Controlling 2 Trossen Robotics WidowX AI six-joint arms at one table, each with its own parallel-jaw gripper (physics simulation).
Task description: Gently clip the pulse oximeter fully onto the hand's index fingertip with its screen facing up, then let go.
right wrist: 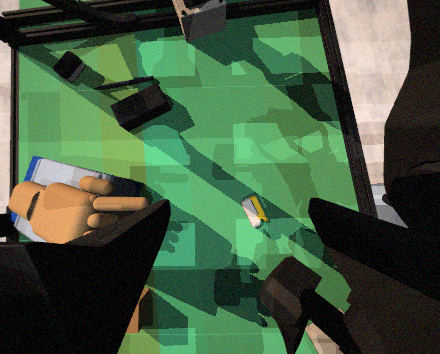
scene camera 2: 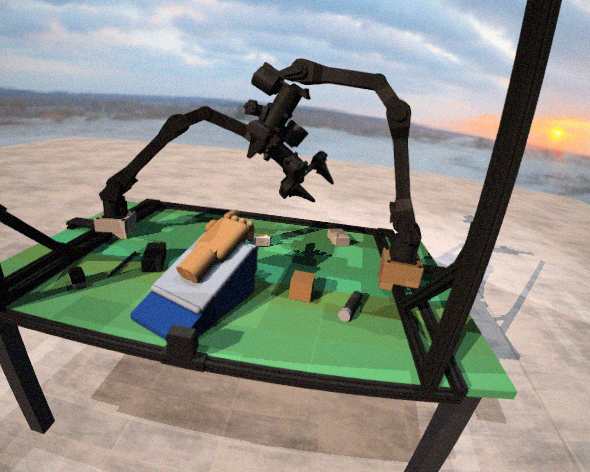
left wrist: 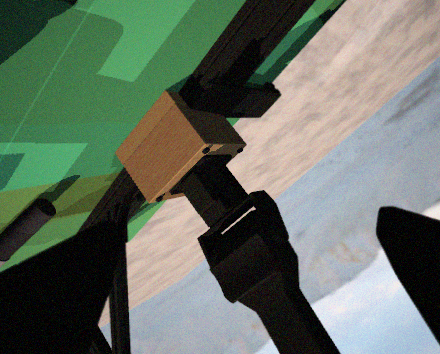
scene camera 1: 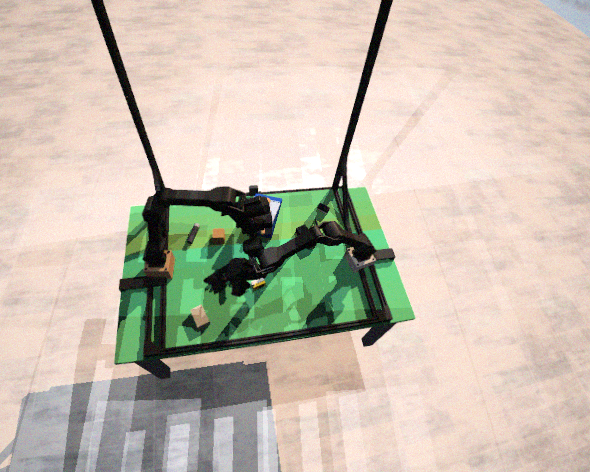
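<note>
The white-and-yellow pulse oximeter lies on the table, apart from the hand. The tan hand rests on the blue-and-white wedge, its index finger extended and bare. My right gripper is open and empty, high above the table; the oximeter shows between its fingertips in the right wrist view. My left gripper is open and empty, raised above the table. In scene camera 2 the right fingertips blend with the left arm.
An orange block and a dark cylinder lie near the wedge. A cream block, a black box, a thin dark stick and a small black box also lie there. The arms cross closely.
</note>
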